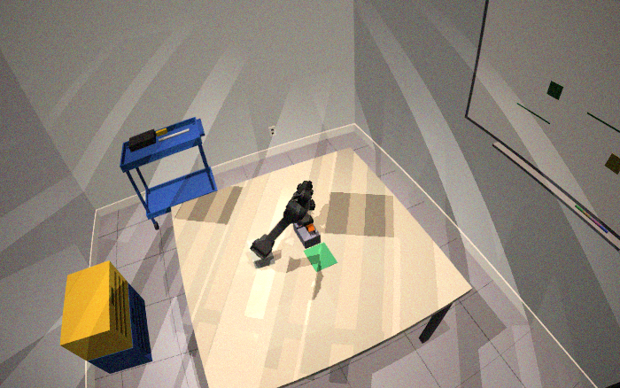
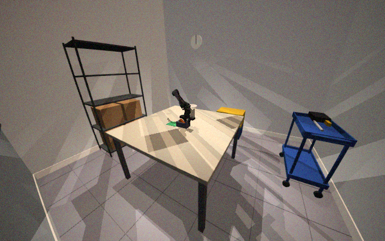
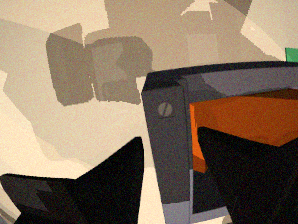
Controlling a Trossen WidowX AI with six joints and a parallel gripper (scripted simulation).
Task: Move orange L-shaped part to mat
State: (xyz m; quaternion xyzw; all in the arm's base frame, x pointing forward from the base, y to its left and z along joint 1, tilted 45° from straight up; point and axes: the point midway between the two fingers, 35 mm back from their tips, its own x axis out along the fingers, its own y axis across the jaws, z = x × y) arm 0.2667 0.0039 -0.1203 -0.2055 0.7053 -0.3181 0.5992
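Now: gripper tip 4 cm to the left of the orange L-shaped part and 1 cm past it. Also, from my gripper tip: green mat 22 cm to the right, 6 cm below, 2 cm behind.
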